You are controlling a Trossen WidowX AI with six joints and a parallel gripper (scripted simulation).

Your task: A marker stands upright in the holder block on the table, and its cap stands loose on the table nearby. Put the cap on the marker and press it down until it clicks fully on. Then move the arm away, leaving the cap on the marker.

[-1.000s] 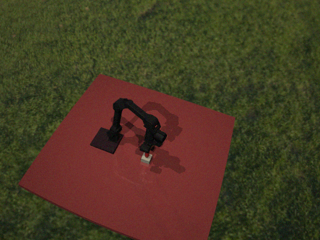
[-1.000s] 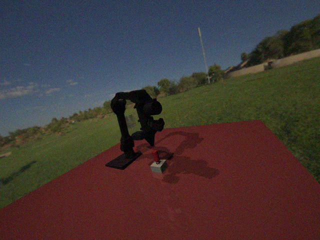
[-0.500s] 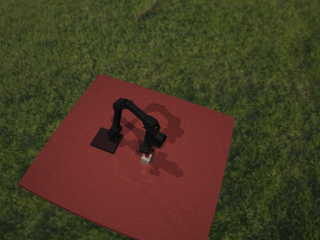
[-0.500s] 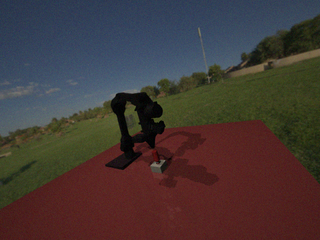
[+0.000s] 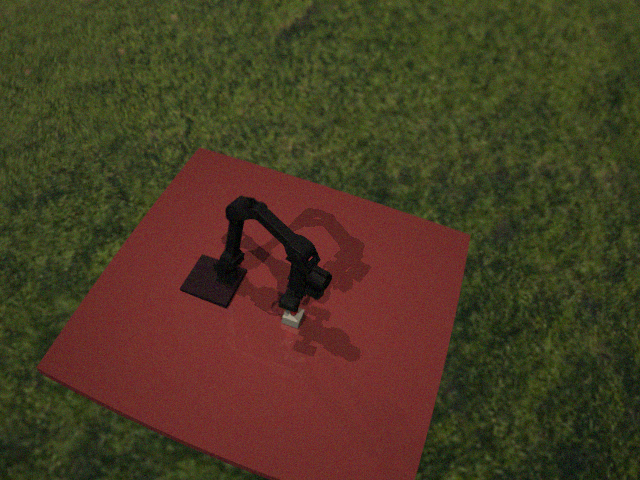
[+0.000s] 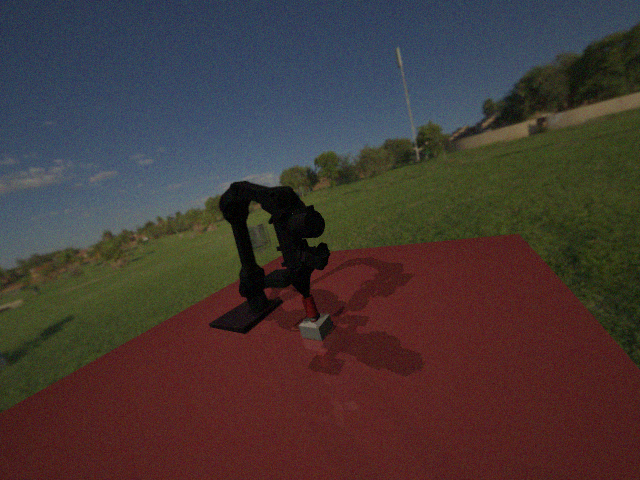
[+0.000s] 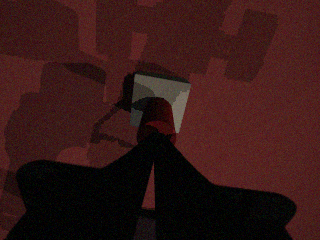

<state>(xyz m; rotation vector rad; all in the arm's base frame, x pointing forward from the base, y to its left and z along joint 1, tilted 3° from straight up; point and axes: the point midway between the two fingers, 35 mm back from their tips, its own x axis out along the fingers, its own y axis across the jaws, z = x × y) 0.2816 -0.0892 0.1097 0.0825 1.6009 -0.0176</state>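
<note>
Now: gripper tip 30 mm above the red cap. The rest, counted from my gripper tip: marker (30 mm below).
</note>
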